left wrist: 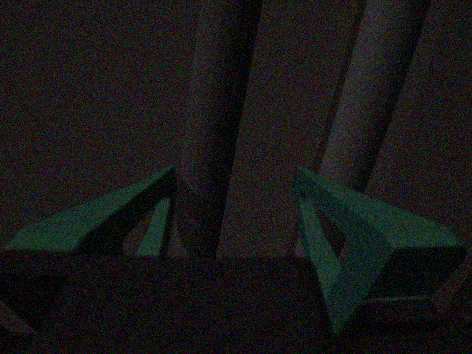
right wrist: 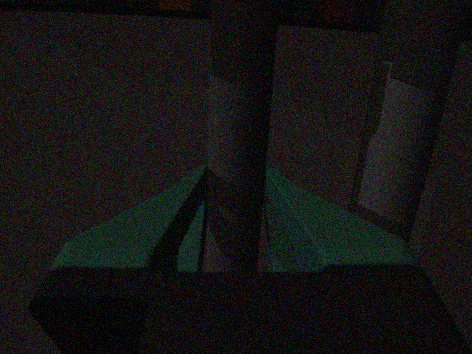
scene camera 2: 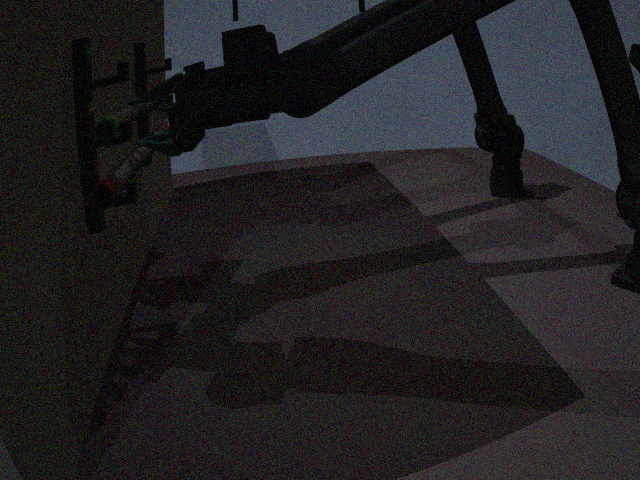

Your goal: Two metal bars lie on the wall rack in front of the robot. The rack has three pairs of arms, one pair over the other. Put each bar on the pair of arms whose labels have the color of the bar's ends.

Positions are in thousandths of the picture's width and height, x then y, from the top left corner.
Observation:
In view: the left gripper (scene camera 2: 209,255), the right gripper (right wrist: 499,501), a wall (left wrist: 215,287) and a rack upright (scene camera 2: 221,151).
The left gripper is seen too in the left wrist view (left wrist: 499,499). The wall shows as well in the right wrist view (right wrist: 234,312).

